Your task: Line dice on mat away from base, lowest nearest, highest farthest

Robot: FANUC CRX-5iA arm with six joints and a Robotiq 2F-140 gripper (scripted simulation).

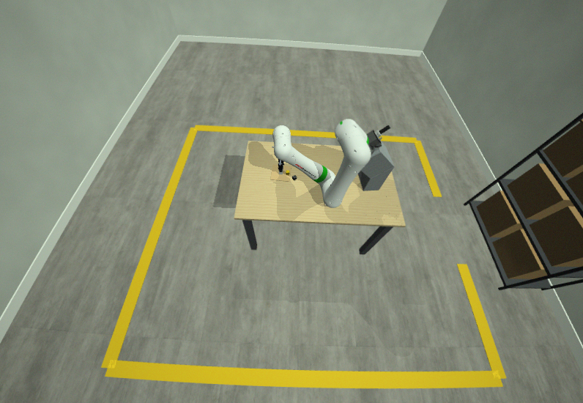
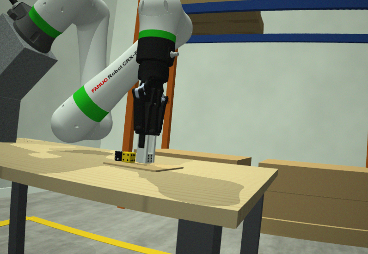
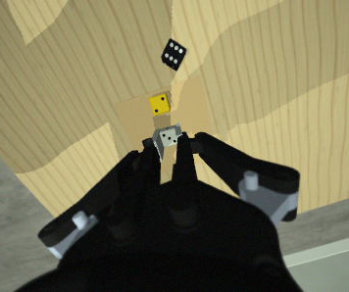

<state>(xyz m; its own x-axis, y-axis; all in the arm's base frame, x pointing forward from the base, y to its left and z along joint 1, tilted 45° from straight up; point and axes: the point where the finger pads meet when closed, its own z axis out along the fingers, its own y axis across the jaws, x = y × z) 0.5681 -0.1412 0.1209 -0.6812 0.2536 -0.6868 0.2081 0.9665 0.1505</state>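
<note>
The white die lies 20 mm below my hand. From my hand the other things lie so: black die: 90 mm behind, 60 mm to the left, 30 mm below; then tan mat: 40 mm below; then yellow die: 50 mm behind, 30 mm below, 10 mm to the left.
</note>
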